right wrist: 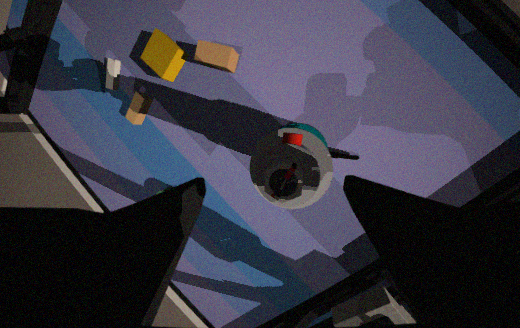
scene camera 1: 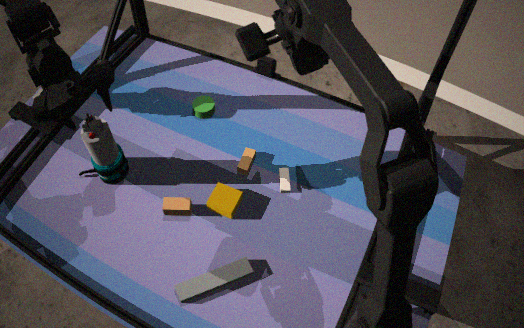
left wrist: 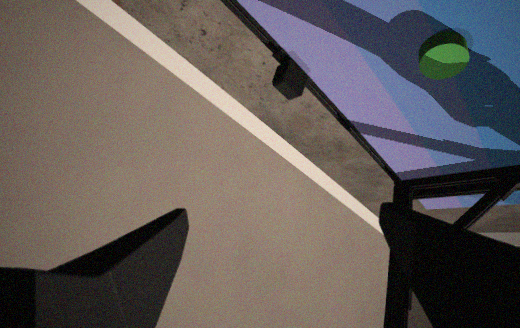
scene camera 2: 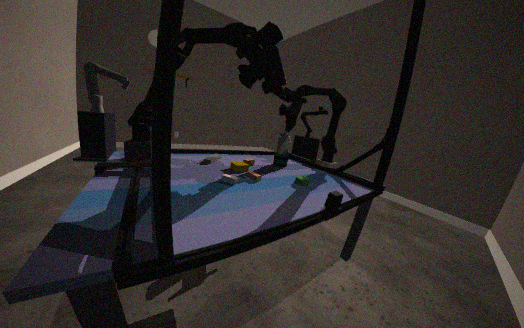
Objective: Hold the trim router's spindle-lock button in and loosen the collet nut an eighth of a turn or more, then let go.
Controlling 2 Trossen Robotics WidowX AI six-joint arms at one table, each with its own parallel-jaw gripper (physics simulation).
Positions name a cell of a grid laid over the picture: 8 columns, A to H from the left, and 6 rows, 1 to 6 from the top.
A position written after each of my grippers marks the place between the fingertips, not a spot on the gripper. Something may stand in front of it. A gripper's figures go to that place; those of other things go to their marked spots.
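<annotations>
My left gripper (scene camera 1: E1) is 790 mm from the lens, and my right gripper (scene camera 1: B3) is 850 mm from the lens.
</annotations>
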